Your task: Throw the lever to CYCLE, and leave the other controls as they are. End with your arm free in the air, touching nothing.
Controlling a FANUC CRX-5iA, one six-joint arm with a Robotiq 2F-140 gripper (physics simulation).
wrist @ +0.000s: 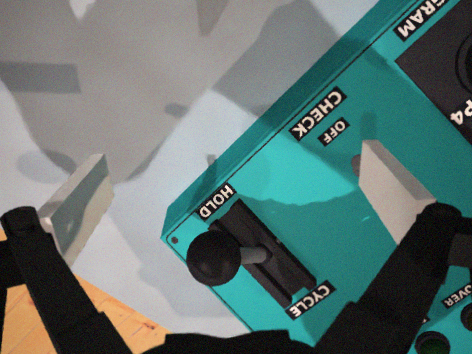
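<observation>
The lever has a round black knob on a grey stem that comes out of a dark slot plate on the teal panel. The HOLD label is at the slot's upper end and the CYCLE label at its lower end. The knob leans out to the left of the slot, nearer HOLD in this view. My gripper is open, its pads wide apart at left and right, with the knob and slot in view between them. Nothing is held. The height of the pads over the panel is hard to tell.
A small toggle by the CHECK and OFF labels is partly hidden by the right pad. A dark dial plate marked P4 is at upper right. A green round control is at lower right. Wooden floor shows lower left.
</observation>
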